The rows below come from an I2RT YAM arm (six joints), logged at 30 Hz.
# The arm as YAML. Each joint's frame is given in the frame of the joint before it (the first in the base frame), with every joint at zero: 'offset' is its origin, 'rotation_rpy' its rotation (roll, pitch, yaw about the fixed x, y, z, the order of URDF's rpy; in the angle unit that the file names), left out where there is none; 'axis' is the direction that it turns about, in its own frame. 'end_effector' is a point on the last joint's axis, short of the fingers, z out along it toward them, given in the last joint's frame.
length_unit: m
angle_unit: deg
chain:
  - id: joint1
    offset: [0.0, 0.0, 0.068]
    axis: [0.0, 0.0, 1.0]
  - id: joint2
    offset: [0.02, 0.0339, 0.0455]
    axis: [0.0, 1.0, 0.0]
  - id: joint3
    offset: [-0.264, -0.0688, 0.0]
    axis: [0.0, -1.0, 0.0]
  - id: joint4
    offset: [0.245, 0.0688, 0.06]
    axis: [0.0, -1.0, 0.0]
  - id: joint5
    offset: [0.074, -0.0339, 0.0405]
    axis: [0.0, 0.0, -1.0]
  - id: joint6
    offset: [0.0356, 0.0, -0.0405]
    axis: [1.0, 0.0, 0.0]
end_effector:
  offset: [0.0, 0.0, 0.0]
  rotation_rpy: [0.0, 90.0, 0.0]
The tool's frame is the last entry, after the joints.
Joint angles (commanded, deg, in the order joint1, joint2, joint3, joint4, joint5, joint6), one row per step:
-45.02 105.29 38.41 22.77 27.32 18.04
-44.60 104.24 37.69 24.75 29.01 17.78
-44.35 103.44 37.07 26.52 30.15 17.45
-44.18 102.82 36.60 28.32 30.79 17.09
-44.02 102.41 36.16 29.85 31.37 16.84
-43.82 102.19 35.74 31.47 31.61 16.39
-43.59 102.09 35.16 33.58 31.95 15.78
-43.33 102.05 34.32 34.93 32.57 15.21
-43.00 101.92 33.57 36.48 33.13 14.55
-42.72 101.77 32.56 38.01 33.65 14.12
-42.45 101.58 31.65 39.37 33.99 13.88
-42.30 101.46 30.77 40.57 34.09 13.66
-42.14 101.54 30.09 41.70 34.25 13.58
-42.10 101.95 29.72 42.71 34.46 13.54
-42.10 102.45 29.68 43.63 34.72 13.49
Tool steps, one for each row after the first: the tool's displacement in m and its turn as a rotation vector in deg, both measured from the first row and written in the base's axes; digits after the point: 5 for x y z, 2 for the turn. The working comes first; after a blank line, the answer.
Tool pose at each row, in the base's axes (x y z in m, rotation vector in deg; the steps are taken from these numbers as rounded here):
0.21241 -0.23567 0.09287 82.38 107.74 -45.21
0.21278 -0.23407 0.09843 81.64 105.28 -47.03
0.21274 -0.23297 0.10272 80.96 103.31 -48.29
0.21306 -0.23246 0.10667 80.17 101.51 -48.99
0.21317 -0.23177 0.10929 79.61 100.07 -49.59
0.21372 -0.23095 0.11112 78.76 99.04 -49.88
0.21411 -0.22983 0.11246 77.75 97.90 -50.34
0.21301 -0.22728 0.11136 77.20 97.69 -51.13
0.21261 -0.22486 0.11141 76.40 97.22 -51.84
0.21110 -0.22178 0.11051 75.89 96.82 -52.41
0.20982 -0.21890 0.10996 75.45 96.36 -52.69
0.20817 -0.21640 0.10893 75.08 96.12 -52.79
0.20711 -0.21442 0.10766 74.86 95.82 -52.87
0.20650 -0.21373 0.10585 74.83 95.55 -53.07
0.20676 -0.21415 0.10478 74.83 95.09 -53.33

0.00037 0.00160 0.00556 -2.47 -0.63 -0.66
0.00033 0.00270 0.00985 -4.42 -1.23 -1.09
0.00065 0.00321 0.01380 -6.10 -2.06 -1.24
0.00076 0.00390 0.01642 -7.43 -2.68 -1.42
0.00131 0.00472 0.01825 -8.56 -3.25 -1.20
0.00170 0.00584 0.01959 -9.90 -3.80 -0.96
0.00060 0.00839 0.01849 -10.61 -3.48 -0.90
0.00020 0.01081 0.01854 -11.56 -3.39 -0.71
-0.00131 0.01389 0.01764 -12.27 -3.32 -0.66
-0.00259 0.01677 0.01709 -12.87 -3.47 -0.58
-0.00424 0.01927 0.01606 -13.23 -3.59 -0.42
-0.00530 0.02125 0.01479 -13.55 -3.75 -0.38
-0.00591 0.02194 0.01298 -13.80 -3.80 -0.50
-0.00565 0.02152 0.01191 -14.16 -3.92 -0.71

